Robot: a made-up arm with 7 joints.
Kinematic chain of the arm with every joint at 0, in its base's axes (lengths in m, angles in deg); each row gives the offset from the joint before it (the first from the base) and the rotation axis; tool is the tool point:
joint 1: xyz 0 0 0.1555 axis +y
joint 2: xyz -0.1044 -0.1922 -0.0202 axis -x
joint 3: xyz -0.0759 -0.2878 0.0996 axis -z
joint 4: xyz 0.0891 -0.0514 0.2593 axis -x
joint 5: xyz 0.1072 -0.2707 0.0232 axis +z
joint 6: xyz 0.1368 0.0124 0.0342 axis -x
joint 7: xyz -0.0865 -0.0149 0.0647 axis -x
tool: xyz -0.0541 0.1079 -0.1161
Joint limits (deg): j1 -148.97..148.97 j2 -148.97..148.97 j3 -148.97..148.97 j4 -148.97..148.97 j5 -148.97..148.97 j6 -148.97..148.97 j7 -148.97..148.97
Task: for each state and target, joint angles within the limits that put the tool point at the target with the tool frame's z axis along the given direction. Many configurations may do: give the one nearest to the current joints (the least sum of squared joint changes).
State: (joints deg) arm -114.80 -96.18 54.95 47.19 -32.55 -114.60 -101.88
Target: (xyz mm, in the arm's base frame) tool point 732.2 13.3 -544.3 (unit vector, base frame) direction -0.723 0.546 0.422
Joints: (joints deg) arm -73.40 -146.52 56.98 29.31 -10.34 -112.94 -106.24
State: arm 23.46 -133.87 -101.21 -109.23 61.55 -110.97 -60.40
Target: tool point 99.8 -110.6 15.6 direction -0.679 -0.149 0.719
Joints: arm 16.37 -132.59 -69.05 -86.42 38.24 -107.81 -59.92
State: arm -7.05 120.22 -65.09 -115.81 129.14 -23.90 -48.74
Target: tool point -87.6 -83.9 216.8 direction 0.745 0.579 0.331
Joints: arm -7.23 136.87 -12.60 -142.23 138.68 -35.54 -38.48
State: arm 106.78 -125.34 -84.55 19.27 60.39 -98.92 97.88
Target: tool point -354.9 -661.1 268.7 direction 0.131 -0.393 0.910
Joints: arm 108.60 -113.96 -100.08 66.42 77.98 -96.58 86.81
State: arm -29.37 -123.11 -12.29 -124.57 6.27 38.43 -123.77
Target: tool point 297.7 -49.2 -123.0 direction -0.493 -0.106 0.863
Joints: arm -49.61 -114.06 3.02 -132.90 19.26 24.70 -143.11
